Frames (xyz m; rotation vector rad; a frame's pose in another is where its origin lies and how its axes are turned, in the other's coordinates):
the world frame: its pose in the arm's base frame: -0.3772 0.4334 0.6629 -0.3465 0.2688 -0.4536
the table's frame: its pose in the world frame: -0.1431 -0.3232 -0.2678 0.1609 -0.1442 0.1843
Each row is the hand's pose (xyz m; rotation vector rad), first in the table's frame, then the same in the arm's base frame.
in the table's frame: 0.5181 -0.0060 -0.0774 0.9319 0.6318 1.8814
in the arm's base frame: -0.2276 -0.0024 0.4463 0.9573 0.7123 1.5104
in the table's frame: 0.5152 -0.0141 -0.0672 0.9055 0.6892 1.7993
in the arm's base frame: -0.2309 -0.0075 0.4582 0.9331 0.7674 1.4275
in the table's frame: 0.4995 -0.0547 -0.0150 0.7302 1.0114 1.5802
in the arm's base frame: -0.2485 -0.0326 0.5189 0.7969 1.0903 1.2042
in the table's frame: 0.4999 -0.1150 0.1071 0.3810 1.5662 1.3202
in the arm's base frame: -0.2454 -0.0686 0.6502 0.5346 1.6635 0.9489
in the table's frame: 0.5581 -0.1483 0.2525 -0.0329 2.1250 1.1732
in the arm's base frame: -0.1770 -0.0906 0.7932 0.2309 2.2605 0.8317
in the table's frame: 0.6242 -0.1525 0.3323 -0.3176 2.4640 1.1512
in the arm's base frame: -0.1032 -0.0987 0.8657 0.0278 2.6311 0.8474
